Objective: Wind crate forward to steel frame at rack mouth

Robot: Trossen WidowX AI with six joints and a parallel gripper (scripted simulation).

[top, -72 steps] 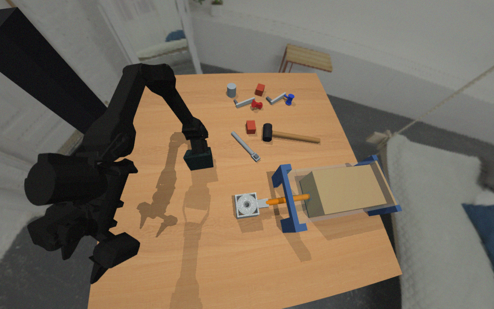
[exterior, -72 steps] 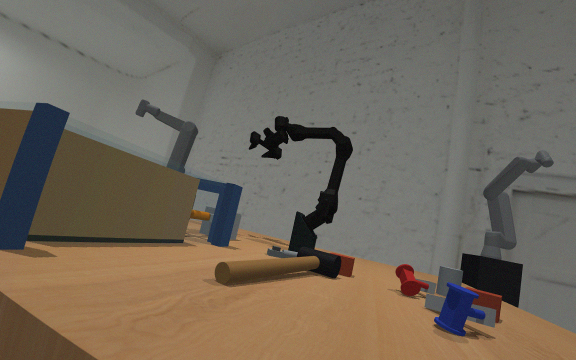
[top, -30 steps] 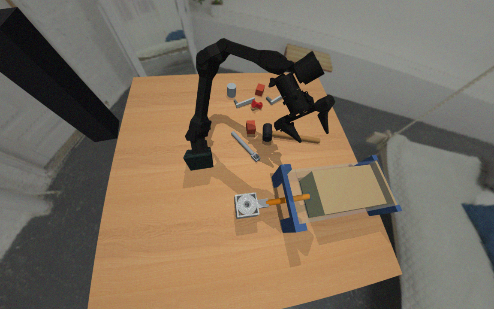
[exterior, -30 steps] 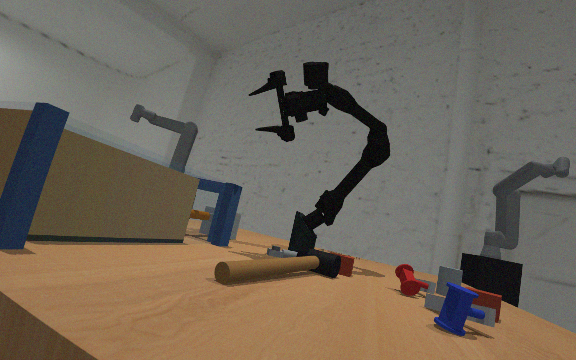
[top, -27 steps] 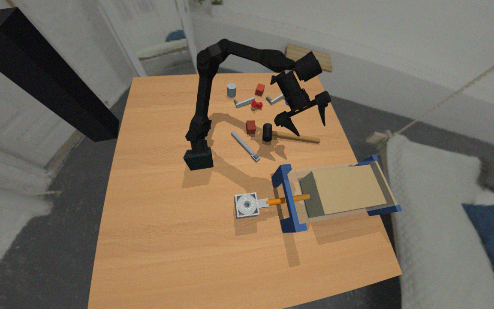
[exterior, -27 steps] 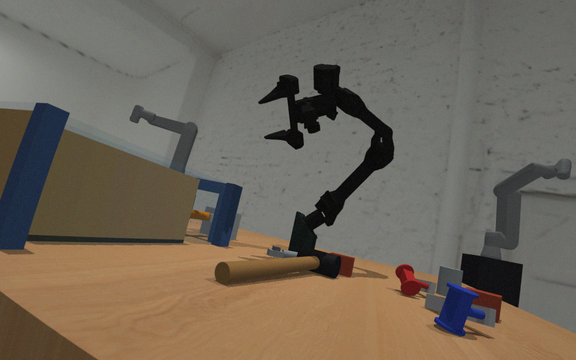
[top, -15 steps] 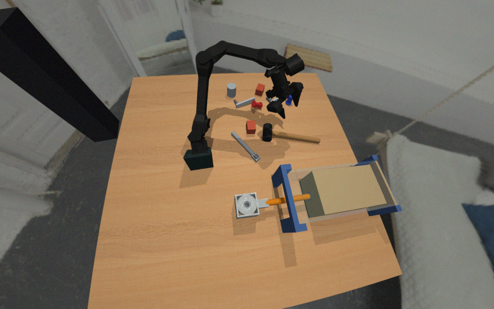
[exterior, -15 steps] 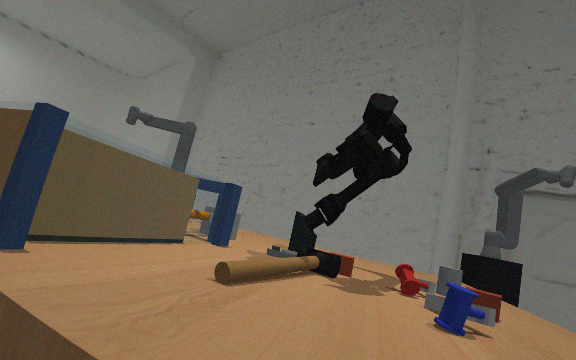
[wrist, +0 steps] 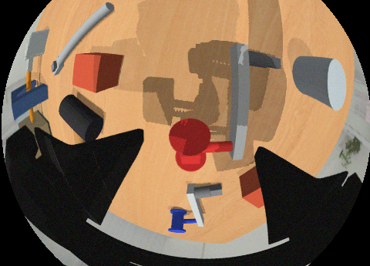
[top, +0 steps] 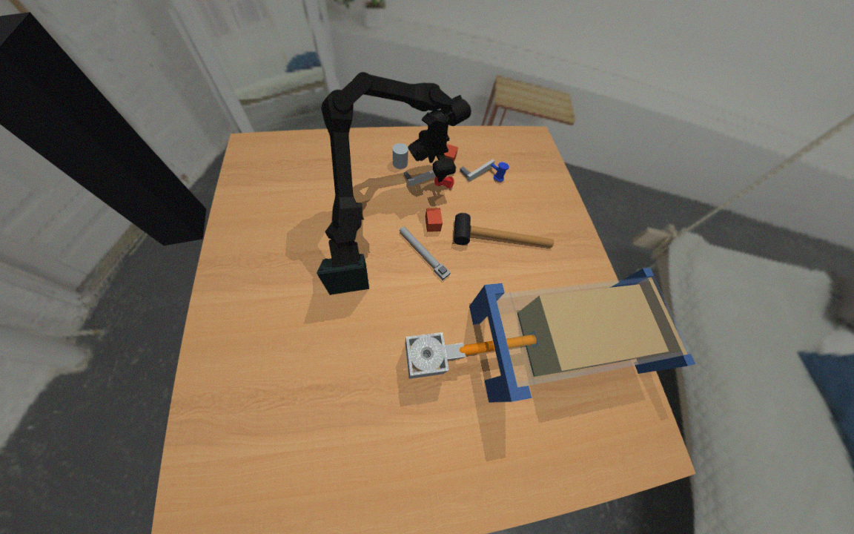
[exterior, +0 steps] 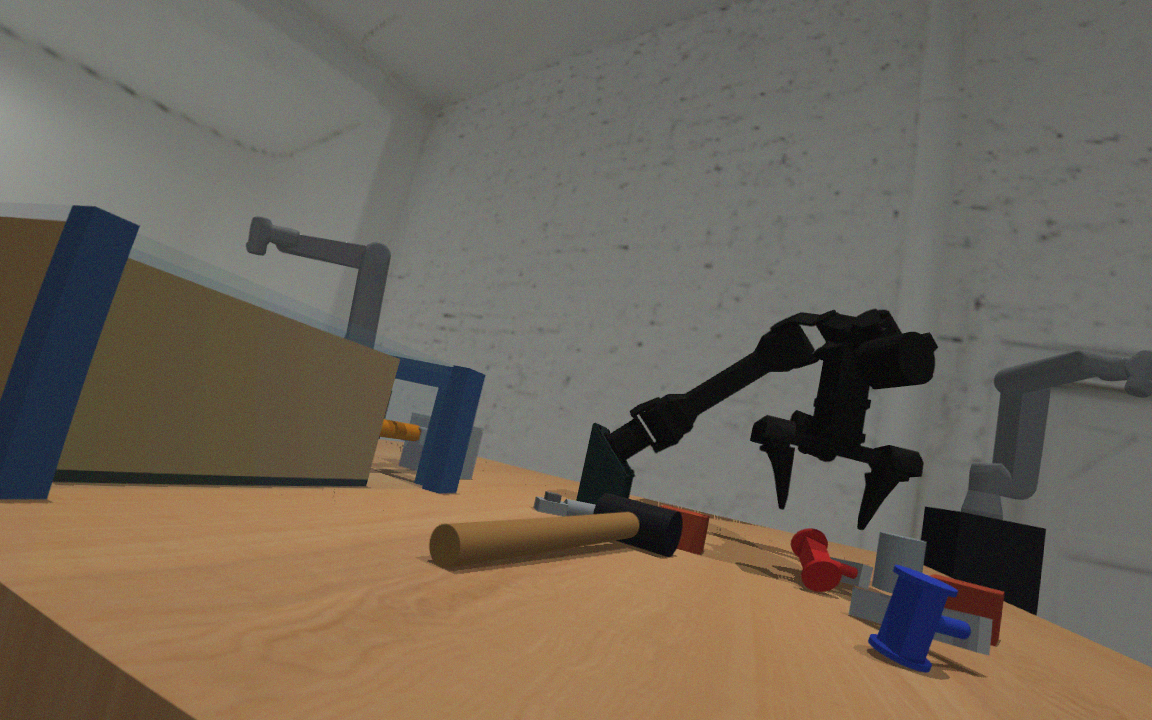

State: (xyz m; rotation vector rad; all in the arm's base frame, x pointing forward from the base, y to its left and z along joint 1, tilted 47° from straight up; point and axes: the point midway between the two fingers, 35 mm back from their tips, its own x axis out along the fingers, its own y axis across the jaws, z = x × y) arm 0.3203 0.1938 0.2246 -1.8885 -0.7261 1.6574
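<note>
My gripper tip is 10 mm past the red-knobbed winch handle, 30 mm to the right of it and 50 mm above it. Round my gripper tip: blue knob: 250 mm ahead, 20 mm to the left, 40 mm below; red knob: 30 mm ahead, 10 mm to the left, 40 mm below; blue-knobbed crank handle: 200 mm ahead, 30 mm to the left, 50 mm below.
</note>
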